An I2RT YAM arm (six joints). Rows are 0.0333 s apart.
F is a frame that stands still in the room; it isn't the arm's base.
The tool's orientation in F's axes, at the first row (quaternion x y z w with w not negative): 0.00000 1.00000 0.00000 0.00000
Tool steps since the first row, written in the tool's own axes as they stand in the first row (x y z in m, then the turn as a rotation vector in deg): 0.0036 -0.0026 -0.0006 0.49 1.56 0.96; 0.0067 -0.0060 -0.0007 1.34 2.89 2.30; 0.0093 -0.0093 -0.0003 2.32 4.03 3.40; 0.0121 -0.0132 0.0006 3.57 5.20 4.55; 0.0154 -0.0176 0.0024 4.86 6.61 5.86; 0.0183 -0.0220 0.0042 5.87 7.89 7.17; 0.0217 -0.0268 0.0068 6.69 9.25 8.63
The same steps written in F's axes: -0.0036 -0.0026 0.0006 -0.49 1.56 -0.96; -0.0067 -0.0060 0.0007 -1.34 2.89 -2.30; -0.0093 -0.0093 0.0003 -2.32 4.03 -3.40; -0.0121 -0.0132 -0.0006 -3.57 5.20 -4.55; -0.0154 -0.0176 -0.0024 -4.86 6.61 -5.86; -0.0183 -0.0220 -0.0042 -5.87 7.89 -7.17; -0.0217 -0.0268 -0.0068 -6.69 9.25 -8.63
